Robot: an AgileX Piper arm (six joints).
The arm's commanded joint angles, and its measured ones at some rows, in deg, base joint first. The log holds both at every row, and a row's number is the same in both.
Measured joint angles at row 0:
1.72, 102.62, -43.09, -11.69, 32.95, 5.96
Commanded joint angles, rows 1 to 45:
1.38, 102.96, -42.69, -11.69, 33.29, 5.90
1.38, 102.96, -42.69, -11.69, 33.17, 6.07
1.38, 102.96, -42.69, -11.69, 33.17, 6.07
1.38, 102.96, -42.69, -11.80, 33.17, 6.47
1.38, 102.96, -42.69, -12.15, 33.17, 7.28
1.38, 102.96, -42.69, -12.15, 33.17, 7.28
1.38, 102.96, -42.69, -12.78, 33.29, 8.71
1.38, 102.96, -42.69, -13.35, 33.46, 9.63
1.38, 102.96, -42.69, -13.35, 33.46, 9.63
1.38, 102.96, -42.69, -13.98, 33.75, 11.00
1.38, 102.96, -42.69, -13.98, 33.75, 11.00
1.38, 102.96, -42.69, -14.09, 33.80, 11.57
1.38, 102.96, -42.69, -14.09, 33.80, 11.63
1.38, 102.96, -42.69, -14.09, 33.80, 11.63
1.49, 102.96, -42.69, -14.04, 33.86, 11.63
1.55, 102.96, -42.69, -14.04, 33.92, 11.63
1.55, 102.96, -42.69, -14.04, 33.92, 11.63
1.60, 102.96, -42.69, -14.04, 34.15, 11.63
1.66, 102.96, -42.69, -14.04, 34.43, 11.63
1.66, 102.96, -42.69, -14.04, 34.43, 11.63
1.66, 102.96, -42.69, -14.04, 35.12, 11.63
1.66, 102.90, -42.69, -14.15, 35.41, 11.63
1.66, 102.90, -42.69, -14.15, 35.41, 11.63
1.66, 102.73, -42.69, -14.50, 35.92, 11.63
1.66, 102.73, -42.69, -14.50, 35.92, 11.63
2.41, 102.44, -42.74, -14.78, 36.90, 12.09
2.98, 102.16, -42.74, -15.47, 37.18, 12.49
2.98, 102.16, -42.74, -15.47, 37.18, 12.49
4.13, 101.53, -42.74, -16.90, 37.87, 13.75
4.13, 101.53, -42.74, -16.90, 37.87, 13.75
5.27, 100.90, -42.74, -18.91, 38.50, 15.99
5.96, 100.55, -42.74, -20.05, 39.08, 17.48
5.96, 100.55, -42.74, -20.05, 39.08, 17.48
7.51, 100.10, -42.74, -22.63, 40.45, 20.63
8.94, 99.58, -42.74, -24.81, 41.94, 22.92
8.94, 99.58, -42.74, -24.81, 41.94, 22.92
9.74, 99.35, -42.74, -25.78, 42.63, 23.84
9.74, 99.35, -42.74, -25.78, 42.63, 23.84
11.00, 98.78, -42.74, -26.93, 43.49, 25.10
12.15, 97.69, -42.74, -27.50, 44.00, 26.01
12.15, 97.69, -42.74, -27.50, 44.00, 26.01
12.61, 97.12, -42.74, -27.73, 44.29, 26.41
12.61, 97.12, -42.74, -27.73, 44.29, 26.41
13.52, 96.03, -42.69, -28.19, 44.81, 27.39
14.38, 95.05, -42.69, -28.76, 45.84, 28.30
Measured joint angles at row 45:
13.24, 96.94, -43.09, -25.84, 42.86, 26.36
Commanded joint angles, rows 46 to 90:
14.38, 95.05, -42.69, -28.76, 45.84, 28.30
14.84, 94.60, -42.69, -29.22, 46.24, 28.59
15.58, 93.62, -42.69, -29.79, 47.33, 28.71
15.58, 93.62, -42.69, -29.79, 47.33, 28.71
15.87, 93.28, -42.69, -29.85, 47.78, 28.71
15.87, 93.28, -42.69, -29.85, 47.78, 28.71
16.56, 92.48, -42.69, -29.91, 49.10, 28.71
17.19, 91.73, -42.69, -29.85, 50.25, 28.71
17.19, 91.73, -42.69, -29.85, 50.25, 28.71
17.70, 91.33, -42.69, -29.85, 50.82, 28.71
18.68, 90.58, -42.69, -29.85, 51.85, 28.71
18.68, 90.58, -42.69, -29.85, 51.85, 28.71
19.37, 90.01, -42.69, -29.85, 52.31, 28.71
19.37, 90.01, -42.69, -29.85, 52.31, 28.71
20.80, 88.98, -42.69, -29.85, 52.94, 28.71
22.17, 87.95, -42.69, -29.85, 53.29, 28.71
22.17, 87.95, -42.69, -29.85, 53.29, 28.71
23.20, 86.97, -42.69, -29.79, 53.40, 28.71
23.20, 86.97, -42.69, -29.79, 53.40, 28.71
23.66, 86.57, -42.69, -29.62, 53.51, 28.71
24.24, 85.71, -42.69, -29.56, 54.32, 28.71
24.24, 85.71, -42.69, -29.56, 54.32, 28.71
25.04, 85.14, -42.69, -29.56, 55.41, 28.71
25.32, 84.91, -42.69, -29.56, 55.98, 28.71
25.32, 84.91, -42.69, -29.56, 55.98, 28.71
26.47, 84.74, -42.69, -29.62, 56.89, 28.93
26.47, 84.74, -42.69, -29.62, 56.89, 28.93
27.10, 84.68, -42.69, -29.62, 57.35, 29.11
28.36, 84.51, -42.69, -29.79, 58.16, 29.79
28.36, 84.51, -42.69, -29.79, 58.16, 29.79
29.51, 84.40, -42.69, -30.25, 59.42, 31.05
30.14, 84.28, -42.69, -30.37, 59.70, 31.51
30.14, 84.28, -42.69, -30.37, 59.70, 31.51
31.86, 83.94, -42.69, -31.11, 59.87, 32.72
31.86, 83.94, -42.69, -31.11, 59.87, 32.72
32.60, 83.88, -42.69, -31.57, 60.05, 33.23
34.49, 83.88, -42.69, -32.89, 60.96, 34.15
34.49, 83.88, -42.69, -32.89, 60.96, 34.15
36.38, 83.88, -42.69, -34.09, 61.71, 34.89
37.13, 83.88, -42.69, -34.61, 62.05, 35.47
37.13, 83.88, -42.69, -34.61, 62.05, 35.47
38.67, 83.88, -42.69, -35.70, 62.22, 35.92
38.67, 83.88, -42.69, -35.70, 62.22, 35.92
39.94, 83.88, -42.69, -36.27, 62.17, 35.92
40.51, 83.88, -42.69, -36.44, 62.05, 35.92
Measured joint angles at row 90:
39.02, 84.40, -42.86, -32.26, 59.99, 35.07
